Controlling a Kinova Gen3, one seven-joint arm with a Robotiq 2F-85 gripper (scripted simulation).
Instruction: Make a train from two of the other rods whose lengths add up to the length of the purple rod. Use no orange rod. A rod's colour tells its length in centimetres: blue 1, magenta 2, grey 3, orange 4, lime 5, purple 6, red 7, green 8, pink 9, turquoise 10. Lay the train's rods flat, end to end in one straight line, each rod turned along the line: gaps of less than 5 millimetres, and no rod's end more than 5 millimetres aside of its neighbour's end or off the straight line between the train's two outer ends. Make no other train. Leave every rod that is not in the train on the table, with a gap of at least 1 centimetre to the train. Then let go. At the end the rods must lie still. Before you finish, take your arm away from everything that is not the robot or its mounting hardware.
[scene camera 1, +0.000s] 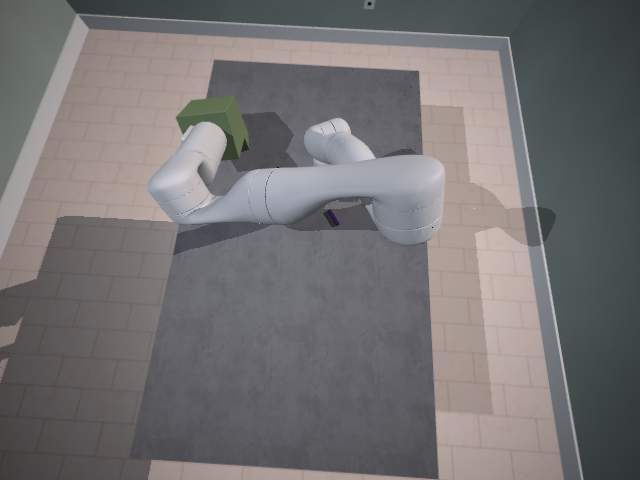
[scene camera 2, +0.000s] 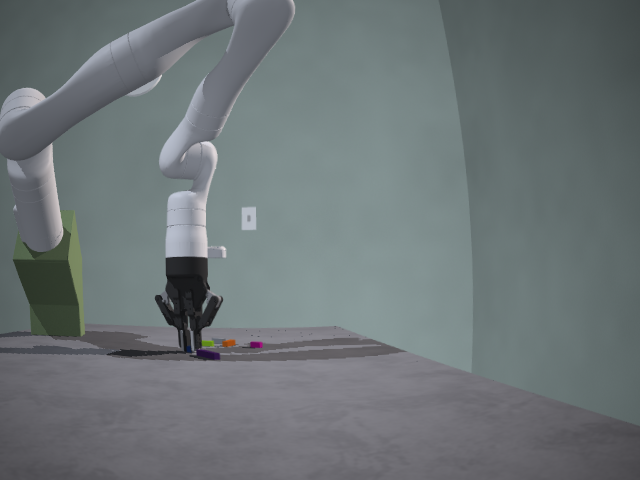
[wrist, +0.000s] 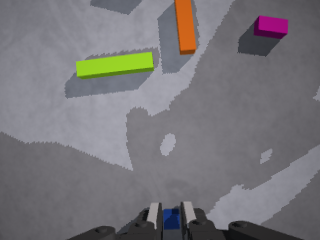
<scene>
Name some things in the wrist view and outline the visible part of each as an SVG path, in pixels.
My gripper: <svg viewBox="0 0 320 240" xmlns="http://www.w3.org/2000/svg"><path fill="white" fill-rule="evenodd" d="M162 203L151 203L150 210L140 212L137 221L130 225L126 233L116 234L114 227L99 226L67 240L163 240ZM181 202L183 240L303 240L242 220L229 223L228 230L216 229L213 221L207 219L204 210L193 208L191 201Z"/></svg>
A lime rod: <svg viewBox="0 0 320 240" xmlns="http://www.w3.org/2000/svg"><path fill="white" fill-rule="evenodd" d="M152 52L77 61L77 77L83 80L154 71Z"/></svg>
</scene>
